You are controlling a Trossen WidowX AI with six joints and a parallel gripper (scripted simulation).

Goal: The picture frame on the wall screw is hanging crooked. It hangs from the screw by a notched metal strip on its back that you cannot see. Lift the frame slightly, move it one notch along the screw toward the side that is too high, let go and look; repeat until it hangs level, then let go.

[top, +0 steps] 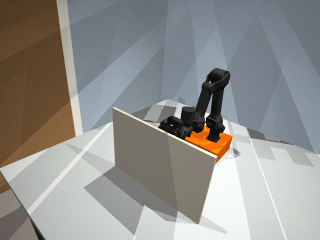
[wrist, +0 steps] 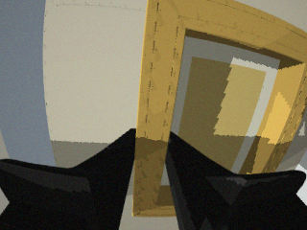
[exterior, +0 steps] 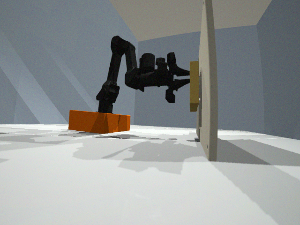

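Right now my gripper tip is 10 mm to the left of the yellow picture frame and 50 mm above it. Also, from my gripper tip: wall panel 20 mm ahead, 70 mm below.
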